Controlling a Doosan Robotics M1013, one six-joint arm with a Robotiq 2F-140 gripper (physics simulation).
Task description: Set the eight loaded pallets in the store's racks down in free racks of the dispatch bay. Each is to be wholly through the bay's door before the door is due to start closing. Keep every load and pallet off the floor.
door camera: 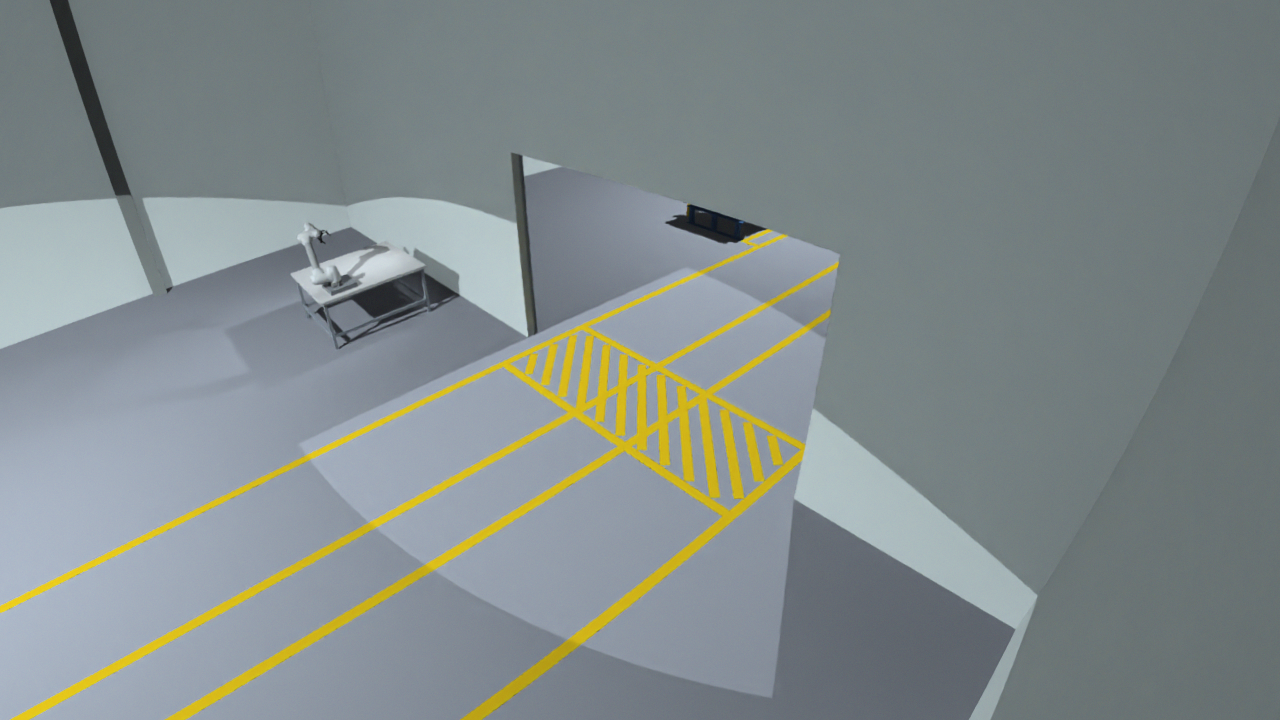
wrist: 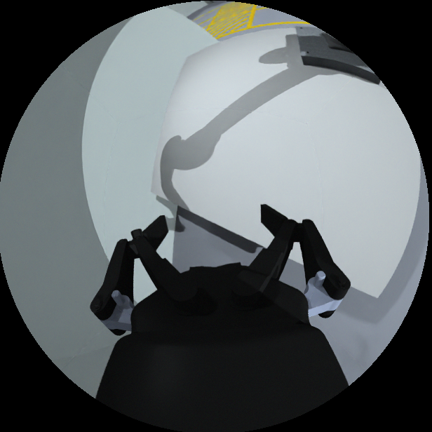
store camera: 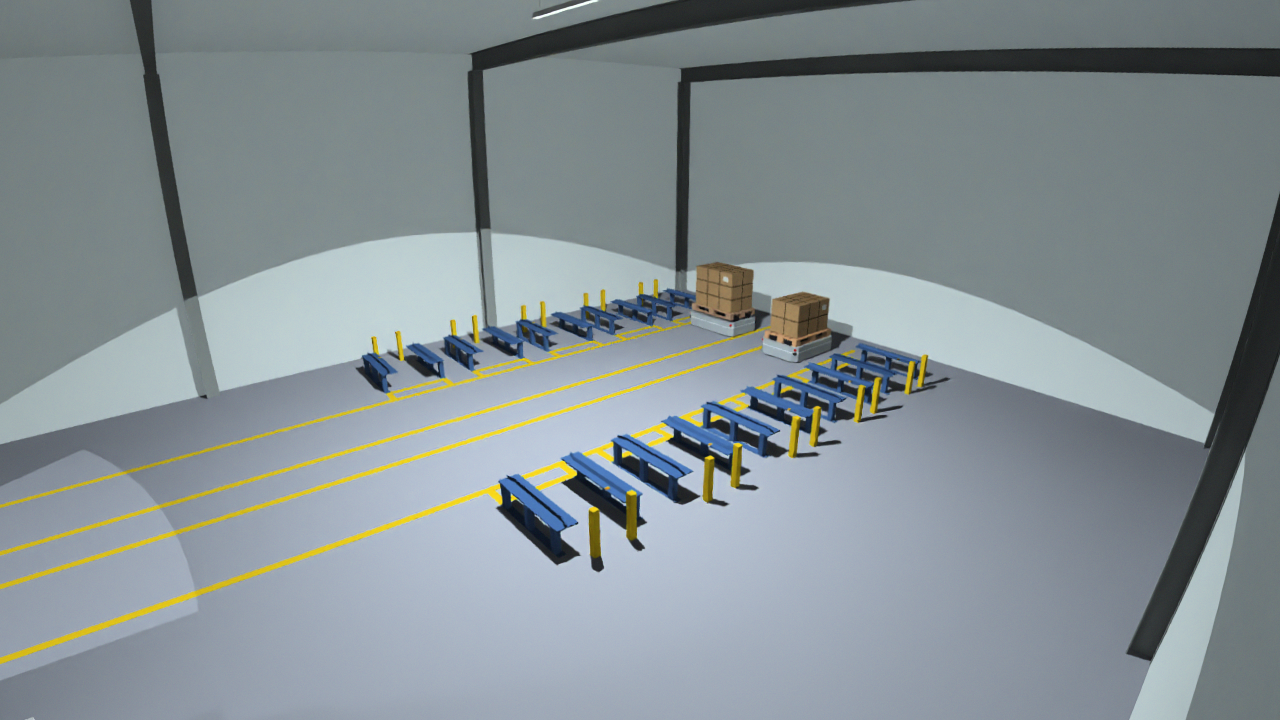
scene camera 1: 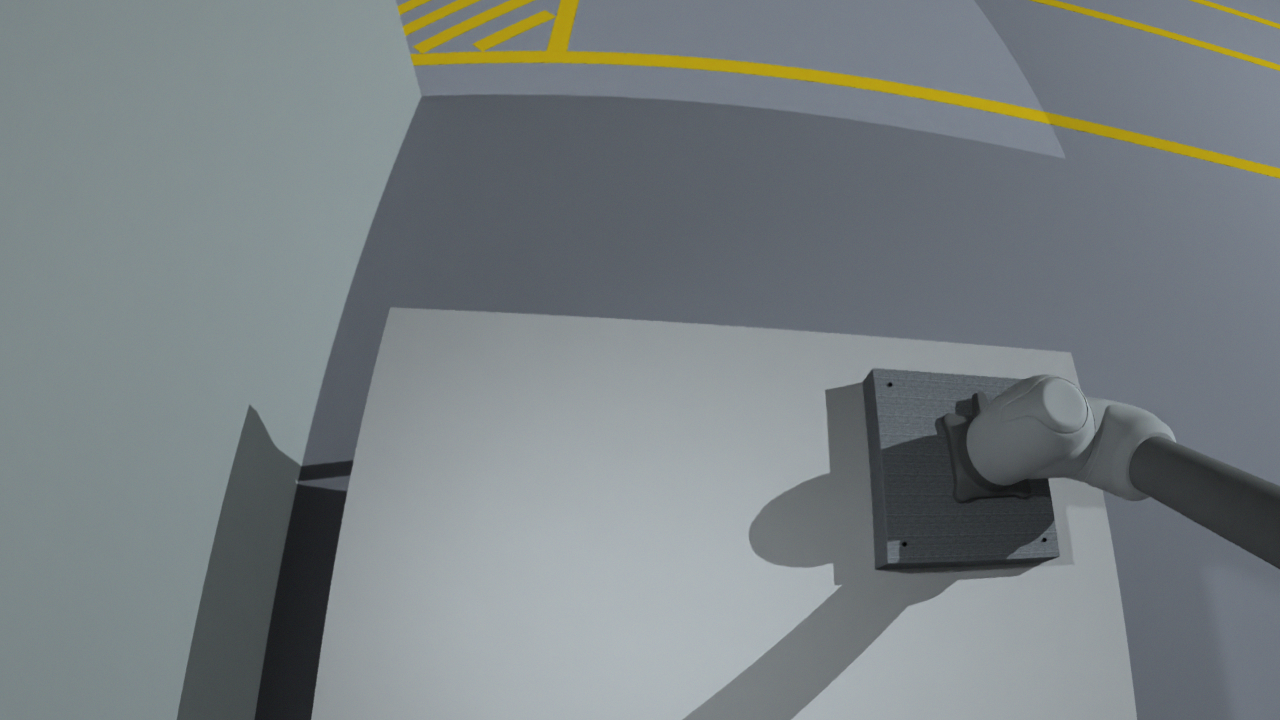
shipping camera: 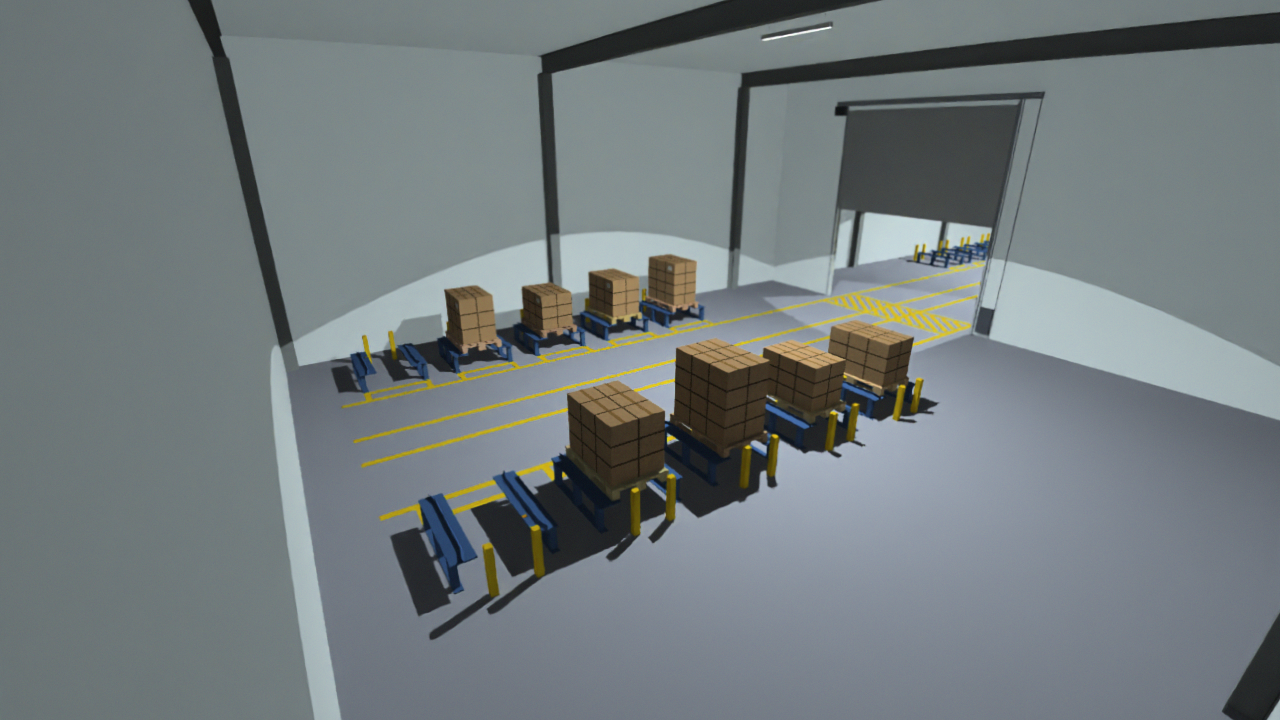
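Where they show: gripper, fingertip midpoint: (door camera: 328, 239); arm's base, origin of the base link: (door camera: 336, 284) (scene camera 1: 985, 457).
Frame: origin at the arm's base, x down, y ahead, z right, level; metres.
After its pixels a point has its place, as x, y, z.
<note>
In the store view, two brown carton loads (store camera: 724, 288) @(-0.220, -12.171, 4.212) (store camera: 800, 315) @(-0.119, -11.958, 2.091) stand upright on wooden pallets, borne by low grey vehicles (store camera: 723, 323) @(0.526, -12.053, 4.099) (store camera: 796, 348) @(0.505, -11.808, 2.021) at the far end of the aisle. The visible blue store racks (store camera: 650, 456) @(0.461, -6.768, 0.809) hold no pallets. In the shipping view, four loaded pallets (shipping camera: 469, 316) @(-0.242, 12.098, 6.958) (shipping camera: 546, 307) @(-0.171, 10.486, 6.847) (shipping camera: 614, 293) @(-0.240, 8.846, 6.738) (shipping camera: 672, 280) @(-0.299, 7.169, 6.746) rest in the back row, four more (shipping camera: 615, 434) @(-0.353, 12.501, 1.235) (shipping camera: 721, 394) @(-0.396, 10.871, 1.235) (shipping camera: 803, 376) @(-0.185, 9.132, 1.289) (shipping camera: 870, 354) @(-0.154, 7.424, 1.266) in the near row. The left-end racks (shipping camera: 526, 505) @(0.431, 13.464, 1.638) (shipping camera: 413, 360) @(0.454, 13.236, 7.081) are free. The door panel (shipping camera: 929, 165) @(-2.947, 1.783, 3.726) covers the doorway's upper part. My gripper (wrist: 213, 218) is open and empty, away from the pallets.
My arm (door camera: 311, 255) @(-0.437, -0.184, -0.196) stands on a white table (door camera: 393, 261) @(0.061, 0.975, -0.175) (scene camera 1: 537, 447) @(0.060, 0.879, 0.046) beside the door wall. Yellow posts (shipping camera: 635, 512) (store camera: 631, 514) stand at the racks' outer ends. Yellow lane lines run through the doorway, across a hatched strip (door camera: 662, 402) @(0.809, 1.828, 4.263). Dark columns (shipping camera: 548, 179) (store camera: 478, 161) stand along the walls.
</note>
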